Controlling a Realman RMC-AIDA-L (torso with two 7-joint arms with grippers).
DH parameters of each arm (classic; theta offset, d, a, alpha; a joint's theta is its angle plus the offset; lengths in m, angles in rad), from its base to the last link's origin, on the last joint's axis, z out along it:
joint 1: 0 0.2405 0 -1.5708
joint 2: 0 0 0 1.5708
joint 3: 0 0.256 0 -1.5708
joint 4: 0 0 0 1.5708
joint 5: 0 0.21 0 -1.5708
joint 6: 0 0 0 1.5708
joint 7: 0 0.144 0 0
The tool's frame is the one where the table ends.
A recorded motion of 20 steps. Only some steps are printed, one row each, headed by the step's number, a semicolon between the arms.
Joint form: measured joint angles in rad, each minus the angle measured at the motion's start. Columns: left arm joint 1, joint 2, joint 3, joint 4, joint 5, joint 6, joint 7; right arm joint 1, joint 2, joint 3, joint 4, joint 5, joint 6, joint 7.
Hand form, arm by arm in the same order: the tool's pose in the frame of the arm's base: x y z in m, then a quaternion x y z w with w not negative. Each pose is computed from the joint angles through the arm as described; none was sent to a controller.
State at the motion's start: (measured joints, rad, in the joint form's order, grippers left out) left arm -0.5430 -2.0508 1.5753 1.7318 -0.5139 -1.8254 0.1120; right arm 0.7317 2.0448 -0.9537 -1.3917 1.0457 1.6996 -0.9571
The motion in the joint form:
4: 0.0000 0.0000 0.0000 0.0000 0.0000 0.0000 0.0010; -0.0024 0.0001 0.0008 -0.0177 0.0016 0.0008 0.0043
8: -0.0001 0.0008 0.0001 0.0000 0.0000 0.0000 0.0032; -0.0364 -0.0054 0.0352 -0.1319 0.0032 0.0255 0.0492
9: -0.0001 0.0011 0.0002 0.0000 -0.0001 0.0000 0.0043; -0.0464 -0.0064 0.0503 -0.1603 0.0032 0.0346 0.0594
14: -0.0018 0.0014 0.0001 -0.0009 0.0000 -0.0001 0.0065; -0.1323 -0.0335 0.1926 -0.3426 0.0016 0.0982 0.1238
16: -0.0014 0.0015 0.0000 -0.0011 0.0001 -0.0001 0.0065; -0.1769 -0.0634 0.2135 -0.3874 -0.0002 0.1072 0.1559
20: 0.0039 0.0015 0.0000 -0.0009 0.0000 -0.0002 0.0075; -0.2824 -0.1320 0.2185 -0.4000 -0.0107 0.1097 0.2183
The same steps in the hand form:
4: -0.1383 0.3061 0.0183 -0.86676 -0.40108 0.21265 0.20648; 0.0935 0.3736 0.0792 -0.97303 0.15802 0.11601 0.12160
8: -0.1384 0.3062 0.0185 -0.86712 -0.40003 0.21311 0.20655; 0.0930 0.3659 0.1012 -0.96764 0.15709 0.12059 0.15636
9: -0.1385 0.3062 0.0186 -0.86733 -0.39951 0.21331 0.20649; 0.0942 0.3634 0.1076 -0.96555 0.15874 0.12227 0.16604
14: -0.1382 0.3065 0.0186 -0.86788 -0.39814 0.21372 0.20640; 0.1171 0.3425 0.1606 -0.94069 0.18802 0.12703 0.25220
16: -0.1384 0.3065 0.0186 -0.86772 -0.39841 0.21384 0.20641; 0.1302 0.3343 0.1772 -0.93018 0.20740 0.11455 0.28041
20: -0.1400 0.3057 0.0186 -0.86690 -0.40022 0.21445 0.20572; 0.1679 0.3196 0.1991 -0.90663 0.27276 0.08032 0.31172

